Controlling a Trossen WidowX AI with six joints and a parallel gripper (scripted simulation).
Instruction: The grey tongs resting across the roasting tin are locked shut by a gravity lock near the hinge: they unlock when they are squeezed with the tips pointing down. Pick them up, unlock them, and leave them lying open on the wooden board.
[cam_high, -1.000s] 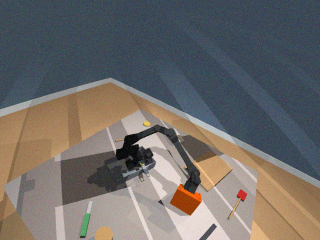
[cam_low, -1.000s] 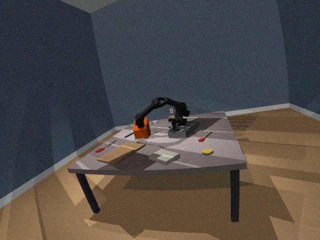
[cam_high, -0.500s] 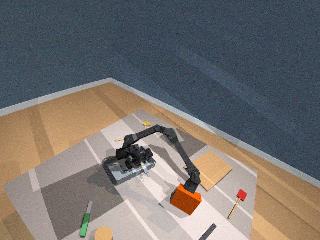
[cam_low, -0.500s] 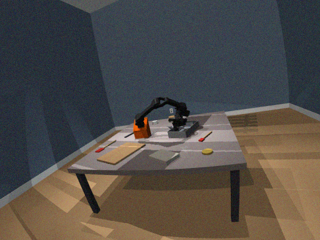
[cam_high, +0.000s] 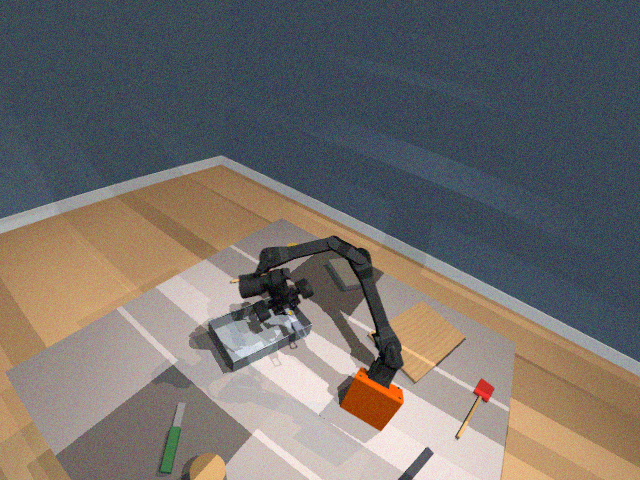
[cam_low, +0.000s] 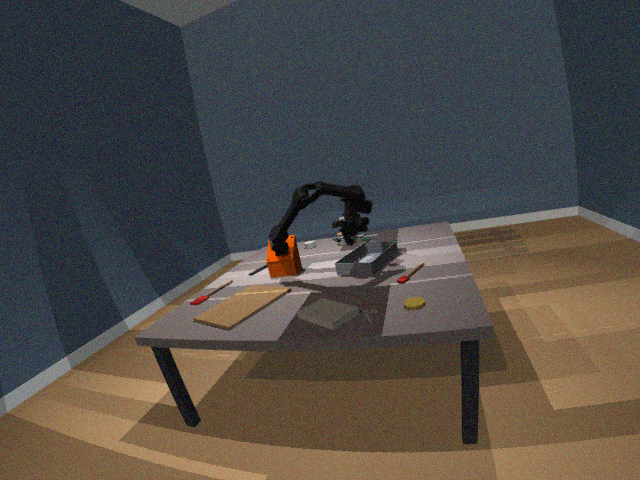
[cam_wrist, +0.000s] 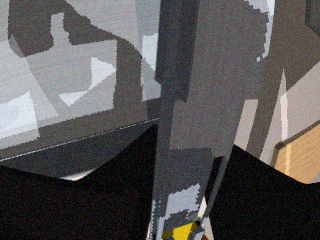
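Right now the yellow lock piece is 3 cm to the left of my gripper tip, 3 cm above it and 2 cm behind it. Round my gripper tip: green-handled tool 45 cm to the left, 11 cm below, 6 cm ahead; then wooden board 45 cm behind, 28 cm to the right, 11 cm below; then roasting tin 8 cm below, 7 cm ahead, 5 cm to the left.
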